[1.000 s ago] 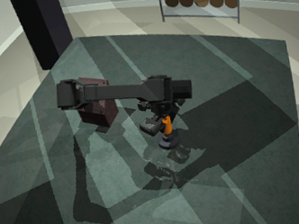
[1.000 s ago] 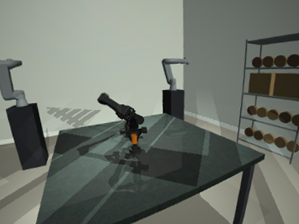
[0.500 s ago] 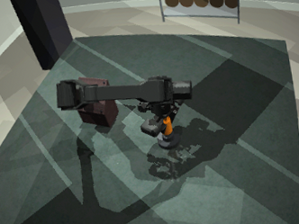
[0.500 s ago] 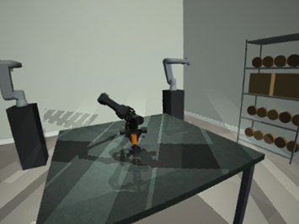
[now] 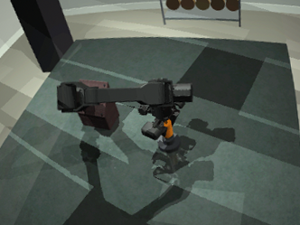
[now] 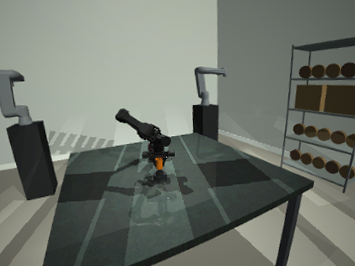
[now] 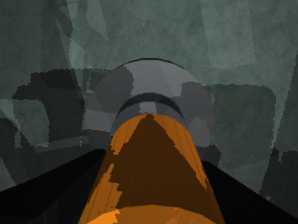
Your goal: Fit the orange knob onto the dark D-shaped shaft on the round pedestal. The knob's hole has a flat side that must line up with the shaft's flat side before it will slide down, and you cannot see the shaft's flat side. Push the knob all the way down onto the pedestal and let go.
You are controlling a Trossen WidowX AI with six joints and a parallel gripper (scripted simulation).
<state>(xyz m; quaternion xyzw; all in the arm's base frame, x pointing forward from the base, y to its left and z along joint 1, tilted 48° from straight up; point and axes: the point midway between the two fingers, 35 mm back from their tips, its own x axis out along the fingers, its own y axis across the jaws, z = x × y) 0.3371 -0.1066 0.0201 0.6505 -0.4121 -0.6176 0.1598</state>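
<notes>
My gripper tip is now 2 cm below the orange knob. The rest, counted from my gripper tip: round pedestal 4 cm below.
</notes>
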